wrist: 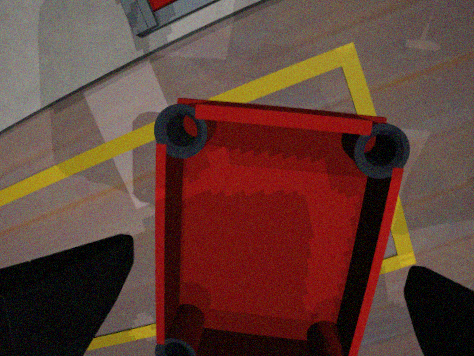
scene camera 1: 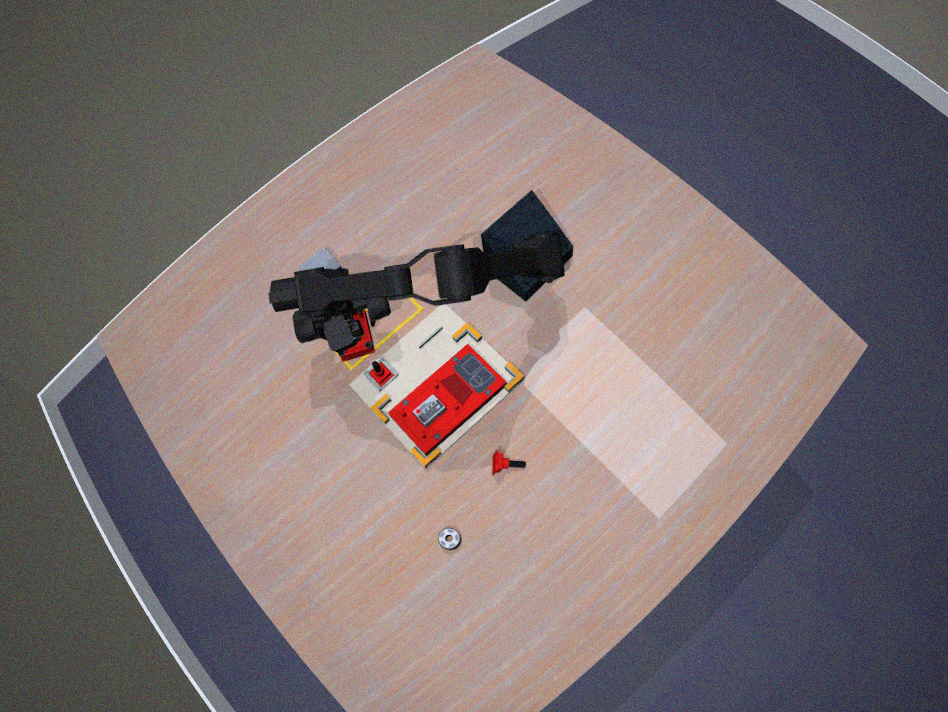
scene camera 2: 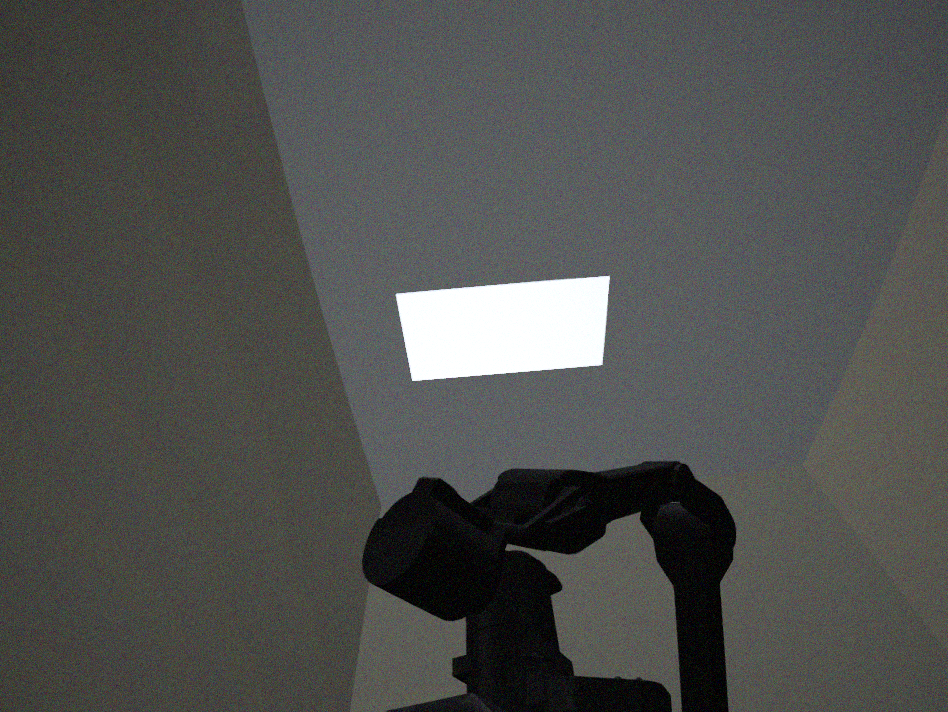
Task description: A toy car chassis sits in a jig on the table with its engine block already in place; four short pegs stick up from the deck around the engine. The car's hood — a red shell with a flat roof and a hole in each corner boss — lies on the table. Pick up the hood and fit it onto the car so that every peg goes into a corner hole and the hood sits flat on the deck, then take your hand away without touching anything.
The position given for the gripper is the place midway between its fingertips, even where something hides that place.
Observation:
The gripper (scene camera 1: 351,331) is open, holding nothing. Further things: a red hood (scene camera 1: 365,346).
The red hood shows as well in the wrist view (wrist: 271,223). The gripper shows as well in the wrist view (wrist: 268,265). Scene camera 2 misses the red hood: it is out of frame.

